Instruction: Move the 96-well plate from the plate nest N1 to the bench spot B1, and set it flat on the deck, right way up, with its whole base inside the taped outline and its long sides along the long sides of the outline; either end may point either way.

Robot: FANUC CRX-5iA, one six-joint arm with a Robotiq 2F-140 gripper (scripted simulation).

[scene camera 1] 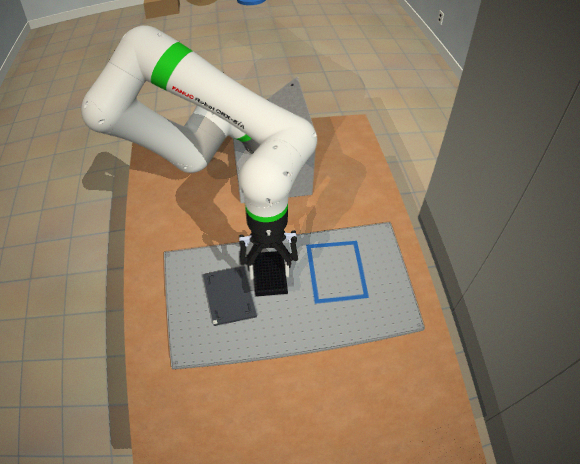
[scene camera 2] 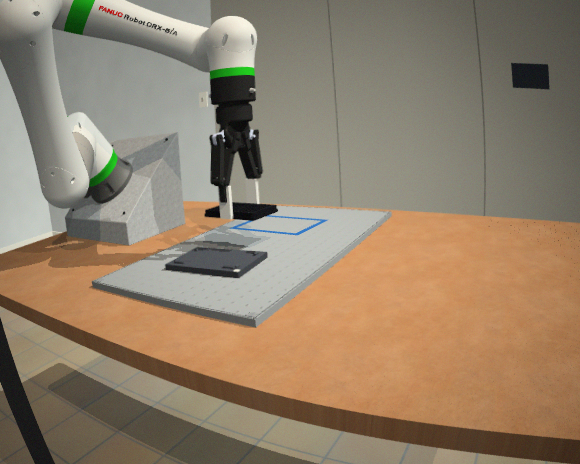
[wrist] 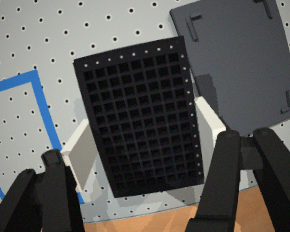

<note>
I see my gripper [scene camera 2: 240,213], a black 96-well plate [scene camera 1: 270,265] and a dark plate nest N1 [scene camera 1: 228,294].
The black 96-well plate is seen too in scene camera 2 [scene camera 2: 246,212] and in the wrist view [wrist: 134,81]. My gripper is seen too in scene camera 1 [scene camera 1: 269,274] and in the wrist view [wrist: 144,123]. The dark plate nest N1 shows as well in scene camera 2 [scene camera 2: 209,262] and in the wrist view [wrist: 232,62].
</note>
